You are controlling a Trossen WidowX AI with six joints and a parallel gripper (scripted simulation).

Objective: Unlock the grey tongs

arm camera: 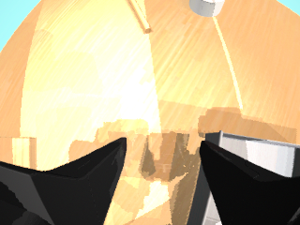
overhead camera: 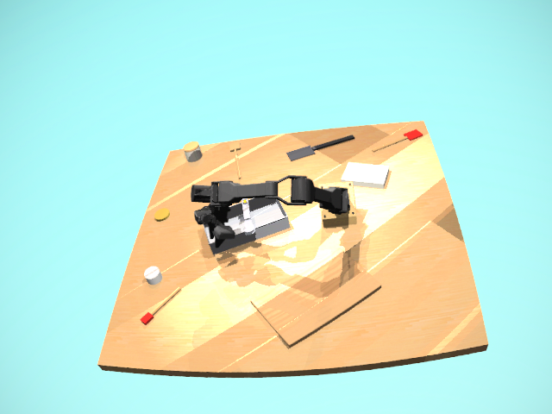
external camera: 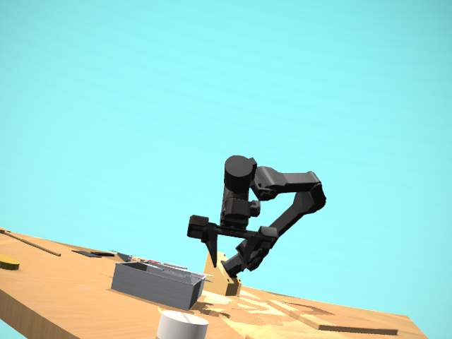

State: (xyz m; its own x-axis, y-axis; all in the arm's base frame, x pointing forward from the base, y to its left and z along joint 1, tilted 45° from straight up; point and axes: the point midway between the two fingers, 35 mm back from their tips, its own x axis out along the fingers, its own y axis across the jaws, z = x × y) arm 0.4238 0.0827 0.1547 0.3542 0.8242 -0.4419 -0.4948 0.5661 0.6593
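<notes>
The yellow lock piece lies 260 mm to the right of my gripper tip, 70 mm behind it and 40 mm below it. The rest, counted from my gripper tip: roasting tin 180 mm to the right, 80 mm below, 70 mm behind; white cylinder 260 mm ahead, 90 mm below, 60 mm to the left; wooden board 340 mm behind, 180 mm to the left, 100 mm below.
</notes>
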